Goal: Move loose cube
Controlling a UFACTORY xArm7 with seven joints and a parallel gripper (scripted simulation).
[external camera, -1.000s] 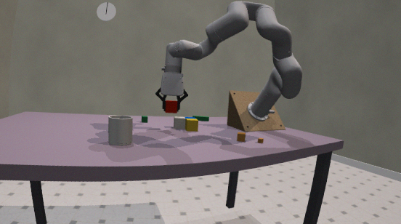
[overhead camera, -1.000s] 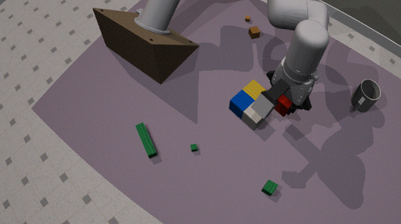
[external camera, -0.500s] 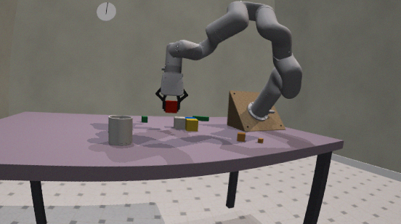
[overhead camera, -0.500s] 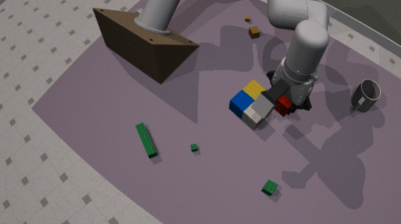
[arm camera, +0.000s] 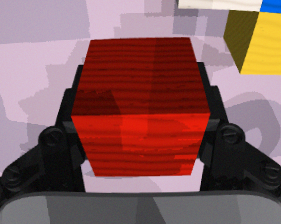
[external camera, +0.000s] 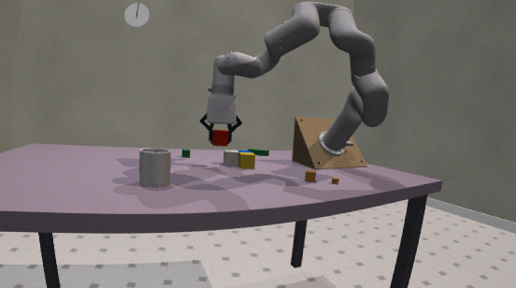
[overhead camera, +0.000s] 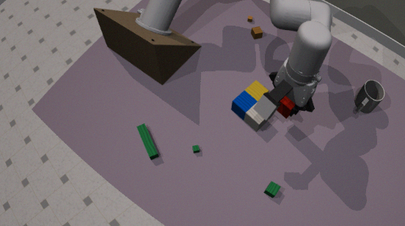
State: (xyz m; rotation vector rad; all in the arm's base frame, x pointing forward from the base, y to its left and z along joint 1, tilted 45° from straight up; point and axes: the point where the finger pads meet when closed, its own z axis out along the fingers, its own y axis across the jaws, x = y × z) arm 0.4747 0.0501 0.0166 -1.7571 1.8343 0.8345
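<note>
The white cube is 80 mm below my hand, 50 mm to the right of it and 50 mm behind it. Also, from my hand: green bar 310 mm to the right, 230 mm behind, 90 mm below; then red cube right at my hand.
</note>
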